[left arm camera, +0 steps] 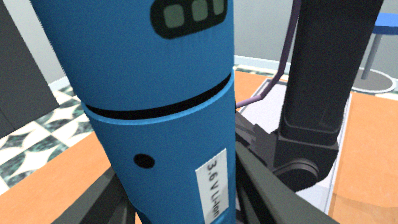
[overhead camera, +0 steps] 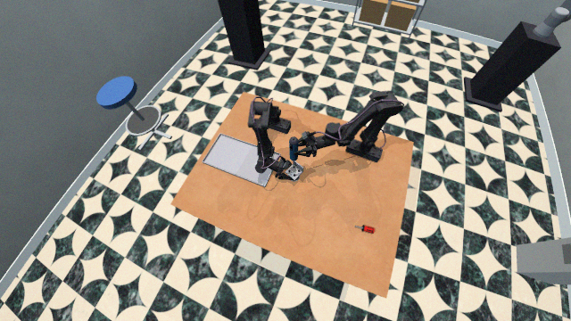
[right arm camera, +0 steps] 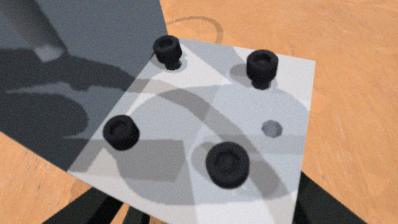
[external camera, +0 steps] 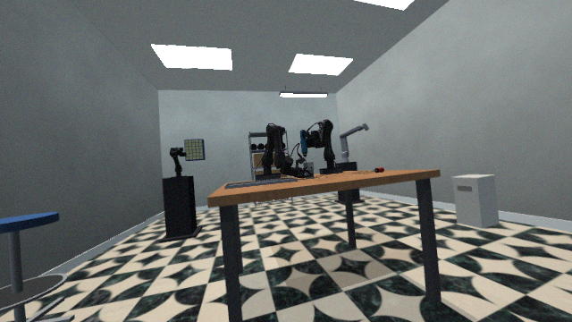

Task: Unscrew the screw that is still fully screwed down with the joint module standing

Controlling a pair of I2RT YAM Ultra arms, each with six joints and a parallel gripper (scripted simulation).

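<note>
My right gripper is now right at the round joint module. Also, from my right hand: grey mat: 1 cm ahead, 33 cm to the right, 2 cm below; grey bracket: 5 cm above; screw: 1 cm ahead, 2 cm to the right, 5 cm above.
</note>
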